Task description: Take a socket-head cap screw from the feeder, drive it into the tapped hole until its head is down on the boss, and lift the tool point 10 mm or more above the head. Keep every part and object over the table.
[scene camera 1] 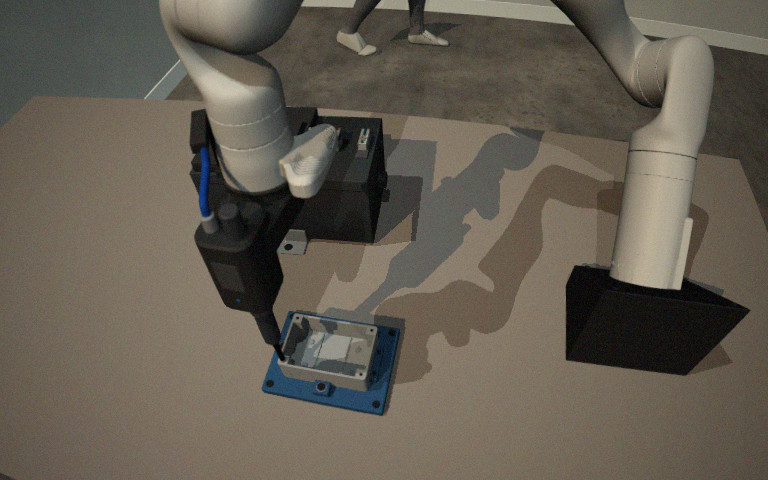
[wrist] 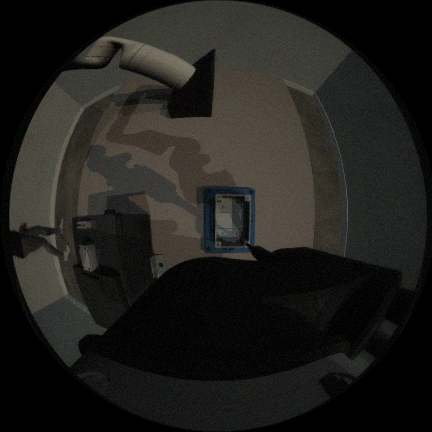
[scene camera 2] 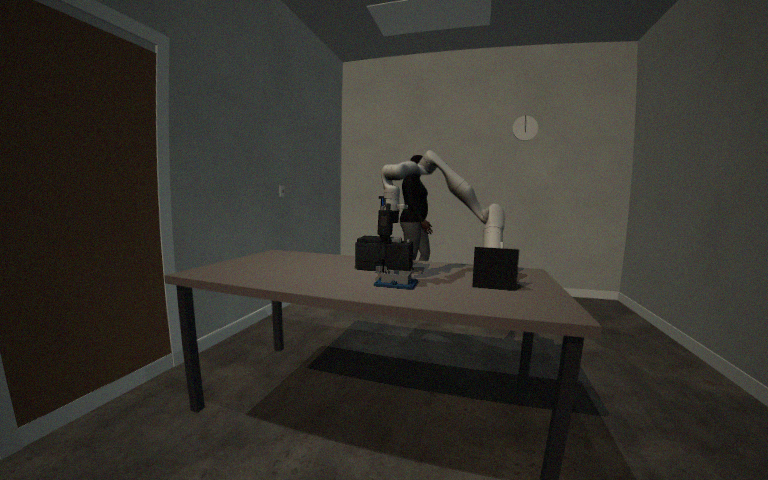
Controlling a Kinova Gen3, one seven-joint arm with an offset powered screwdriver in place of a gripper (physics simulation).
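My screwdriver's tool point (scene camera 1: 282, 357) (wrist: 247, 244) is down at the near left corner boss of an open light-grey box in scene camera 1. The driver body stands slightly tilted above it in that view. The box (scene camera 1: 322, 376) (scene camera 2: 396, 277) (wrist: 216, 225) sits on a blue plate (scene camera 1: 351, 400) (wrist: 252, 215). Dark holes show in its other corner bosses. No screw can be made out at the tip; the bit and its contact with the boss are too small to tell. The black feeder (scene camera 1: 339, 212) (scene camera 2: 368, 254) (wrist: 135, 240) stands behind the driver, apart from the box.
A grey bracket (scene camera 1: 292, 245) (wrist: 158, 264) with a dark hole is at the feeder's front. The arm's black pedestal (scene camera 1: 634, 328) (scene camera 2: 495, 268) (wrist: 197, 95) stands at the right of the table (scene camera 1: 141, 396) (scene camera 2: 317, 291). A person (scene camera 2: 415, 198) (wrist: 37, 235) stands behind the table.
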